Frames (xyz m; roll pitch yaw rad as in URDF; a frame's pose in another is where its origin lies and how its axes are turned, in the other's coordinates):
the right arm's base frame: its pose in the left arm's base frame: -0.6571 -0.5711 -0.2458 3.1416 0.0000 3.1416
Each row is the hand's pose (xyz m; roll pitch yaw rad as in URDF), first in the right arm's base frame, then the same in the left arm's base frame.
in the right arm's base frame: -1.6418 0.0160 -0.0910 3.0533 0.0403 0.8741
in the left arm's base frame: 0.9847 -0.5551 -0.1548 -0.0883 -0.0403 2.2675
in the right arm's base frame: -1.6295 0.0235 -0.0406 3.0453 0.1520 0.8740
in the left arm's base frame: 0.9724 -0.5476 -0.2052 -0.0963 -0.1520 2.2676
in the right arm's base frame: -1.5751 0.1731 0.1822 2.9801 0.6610 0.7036
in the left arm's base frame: 0.9180 -0.3980 -0.4280 -0.1615 -0.6610 2.4380
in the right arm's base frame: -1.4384 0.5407 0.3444 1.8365 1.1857 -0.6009
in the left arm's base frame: 0.7813 -0.0304 -0.5902 -1.3051 -1.1857 -2.5407
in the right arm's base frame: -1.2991 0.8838 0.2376 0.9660 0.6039 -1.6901
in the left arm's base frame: 0.6420 0.3127 -0.4834 -2.1756 -0.6039 -1.4515
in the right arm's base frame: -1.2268 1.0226 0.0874 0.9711 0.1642 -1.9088
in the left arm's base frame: 0.5697 0.4515 -0.3332 -2.1705 -0.1642 -1.2328
